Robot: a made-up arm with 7 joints.
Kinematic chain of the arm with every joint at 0, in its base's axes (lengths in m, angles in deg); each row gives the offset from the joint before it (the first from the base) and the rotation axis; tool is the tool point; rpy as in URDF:
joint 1: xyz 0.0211 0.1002 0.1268 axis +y
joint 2: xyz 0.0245 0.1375 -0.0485 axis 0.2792 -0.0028 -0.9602
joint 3: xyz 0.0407 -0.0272 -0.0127 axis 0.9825 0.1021 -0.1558
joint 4: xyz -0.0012 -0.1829 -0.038 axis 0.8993 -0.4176 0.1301
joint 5: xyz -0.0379 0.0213 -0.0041 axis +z
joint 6: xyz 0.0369 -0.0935 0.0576 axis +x
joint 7: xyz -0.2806 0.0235 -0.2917 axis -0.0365 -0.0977 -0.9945
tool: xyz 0.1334 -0.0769 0.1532 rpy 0 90 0
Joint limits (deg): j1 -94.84..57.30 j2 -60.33..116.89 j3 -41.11..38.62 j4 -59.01..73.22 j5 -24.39..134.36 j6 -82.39..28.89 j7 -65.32..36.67
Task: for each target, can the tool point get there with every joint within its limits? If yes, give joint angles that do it. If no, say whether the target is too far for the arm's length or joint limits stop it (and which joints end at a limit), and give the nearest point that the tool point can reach.
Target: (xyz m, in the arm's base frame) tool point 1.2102 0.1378 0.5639
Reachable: no: too far | nearest point 0.5313 0.1202 0.3143 | short by 0.724 m
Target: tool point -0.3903 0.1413 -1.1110
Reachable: no: too far | nearest point -0.1562 0.1955 -0.4066 | short by 0.744 m
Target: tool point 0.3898 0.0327 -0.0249
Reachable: yes | joints -29.52 -39.96 26.18 23.11 41.67 -64.03 -49.91
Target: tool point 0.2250 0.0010 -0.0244
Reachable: yes | joints -42.10 -6.74 25.22 -23.25 88.76 14.45 -28.89
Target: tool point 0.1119 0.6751 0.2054
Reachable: no: joint limits stop it (at a limit: joint 1, joint 2, joint 3, joint 5, joint 7) | nearest point 0.1611 0.6290 0.1679 | short by 0.077 m
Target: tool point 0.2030 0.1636 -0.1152
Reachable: yes | joints -55.81 49.27 13.91 29.71 55.53 17.05 -29.89
